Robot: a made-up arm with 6 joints.
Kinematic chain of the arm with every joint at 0, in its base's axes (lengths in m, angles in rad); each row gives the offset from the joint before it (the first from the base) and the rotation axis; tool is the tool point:
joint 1: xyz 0 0 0.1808 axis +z
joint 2: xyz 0 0.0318 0 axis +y
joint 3: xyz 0 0 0.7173 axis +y
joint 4: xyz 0 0 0.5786 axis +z
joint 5: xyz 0 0 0 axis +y
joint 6: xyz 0 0 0.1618 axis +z
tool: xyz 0 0 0
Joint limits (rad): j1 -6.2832..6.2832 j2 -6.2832..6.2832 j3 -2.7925..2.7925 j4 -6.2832..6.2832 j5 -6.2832..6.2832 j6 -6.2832..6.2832
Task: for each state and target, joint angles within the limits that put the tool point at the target. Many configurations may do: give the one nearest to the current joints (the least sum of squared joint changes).
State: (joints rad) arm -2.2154 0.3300 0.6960 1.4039 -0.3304 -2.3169
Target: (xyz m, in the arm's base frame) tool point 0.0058 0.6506 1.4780
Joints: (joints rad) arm -1.5931 -0.5059 0.0919 1.3759 -0.2581 -2.3169
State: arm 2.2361 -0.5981 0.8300 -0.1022 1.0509 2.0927
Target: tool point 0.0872 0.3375 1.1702
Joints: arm 1.3969 -0.3245 1.1901 -0.4064 1.1856 2.0927
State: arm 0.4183 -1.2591 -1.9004 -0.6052 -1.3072 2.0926
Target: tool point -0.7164 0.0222 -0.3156
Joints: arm 0.1506 -1.3627 -1.5922 -0.6970 -1.2215 2.0926
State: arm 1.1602 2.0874 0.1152 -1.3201 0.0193 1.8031
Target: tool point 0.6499 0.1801 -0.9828
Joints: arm 0.2996 2.2314 0.7425 -1.2959 0.3373 1.8031
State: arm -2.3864 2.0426 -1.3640 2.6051 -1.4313 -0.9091
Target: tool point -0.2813 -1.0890 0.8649
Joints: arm -1.8039 1.3425 -0.8496 2.7431 -1.0352 -0.9091
